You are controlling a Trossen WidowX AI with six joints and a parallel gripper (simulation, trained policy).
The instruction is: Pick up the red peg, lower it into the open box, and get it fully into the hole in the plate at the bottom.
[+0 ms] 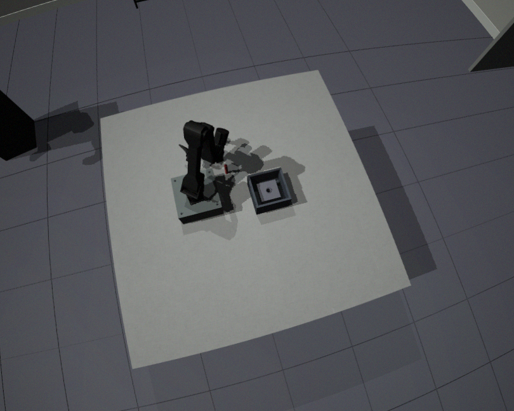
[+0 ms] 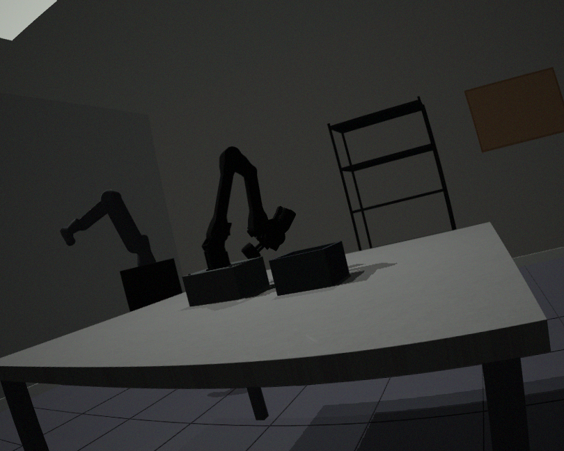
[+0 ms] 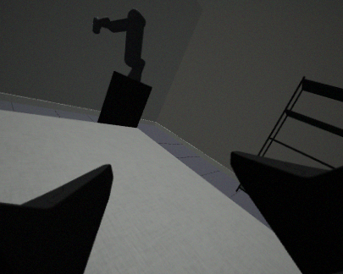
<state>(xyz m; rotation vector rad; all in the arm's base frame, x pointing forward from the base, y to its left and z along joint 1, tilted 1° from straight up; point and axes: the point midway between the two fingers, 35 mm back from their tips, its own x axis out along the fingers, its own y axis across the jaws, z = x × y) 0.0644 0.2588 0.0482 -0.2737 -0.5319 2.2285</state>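
Right now my gripper tip is 14 cm short of the red peg, 19 cm to the left of it and 11 cm above it. From my gripper tip the other things lie so: dark box: 28 cm ahead, 37 cm to the right, 12 cm below.
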